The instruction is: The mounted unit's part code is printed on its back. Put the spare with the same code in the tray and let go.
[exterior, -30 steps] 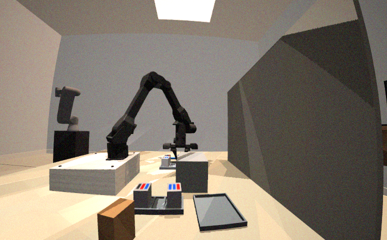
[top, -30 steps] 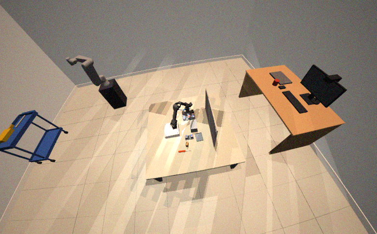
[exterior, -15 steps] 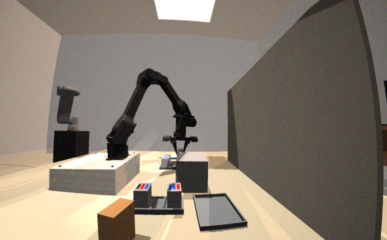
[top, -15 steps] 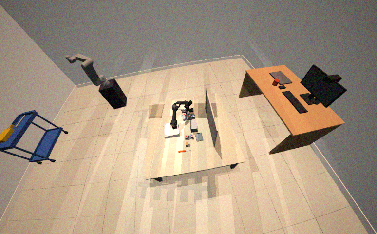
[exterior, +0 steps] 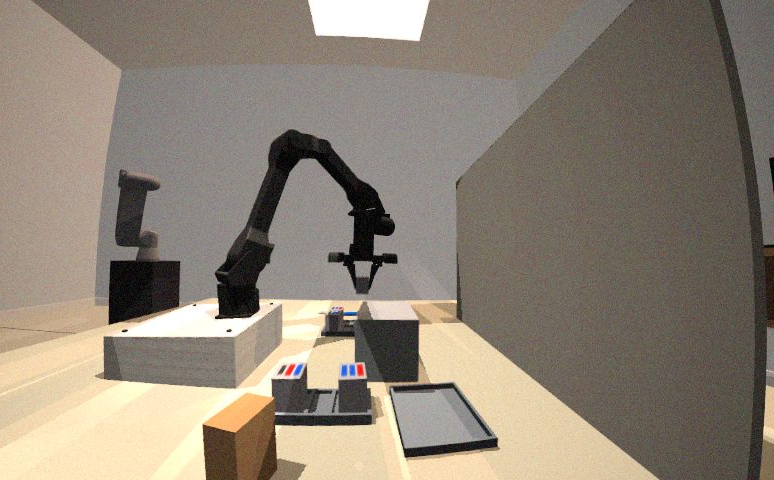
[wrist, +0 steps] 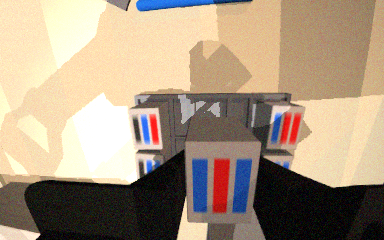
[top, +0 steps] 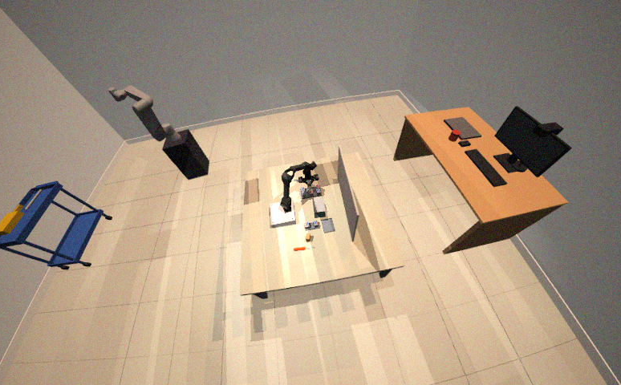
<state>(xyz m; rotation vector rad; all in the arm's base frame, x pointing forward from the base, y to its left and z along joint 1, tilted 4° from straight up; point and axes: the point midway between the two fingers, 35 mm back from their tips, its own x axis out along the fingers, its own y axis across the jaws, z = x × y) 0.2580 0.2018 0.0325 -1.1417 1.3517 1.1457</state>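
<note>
The dark grey tray is 420 mm to the right of my gripper tip, 100 mm below it and 60 mm ahead of it. Round my gripper tip: tall grey panel 280 mm to the right, 260 mm ahead, 120 mm above; then brown box 500 mm to the right, 140 mm behind, 70 mm below.
</note>
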